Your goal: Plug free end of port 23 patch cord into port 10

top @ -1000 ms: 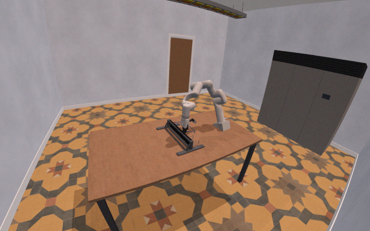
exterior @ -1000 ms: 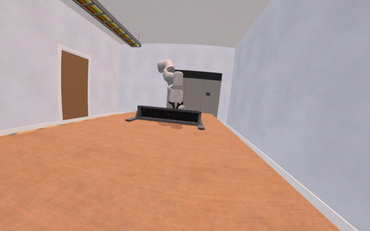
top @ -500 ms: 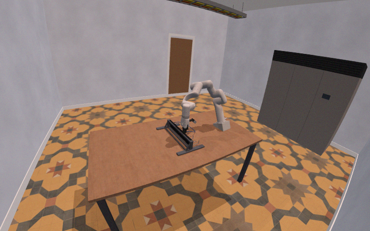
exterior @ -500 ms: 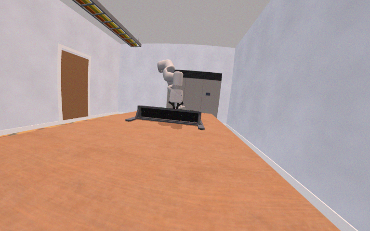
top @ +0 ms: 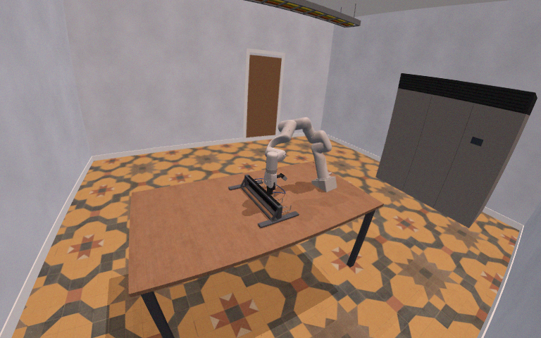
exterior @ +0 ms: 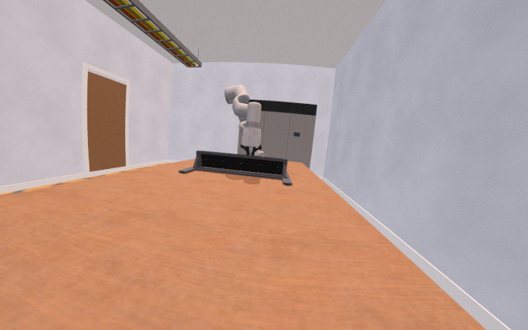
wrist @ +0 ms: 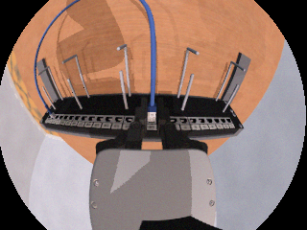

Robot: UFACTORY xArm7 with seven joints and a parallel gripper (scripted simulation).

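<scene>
The patch cord plug is 2 cm ahead of my hand and 1 cm below it.
</scene>
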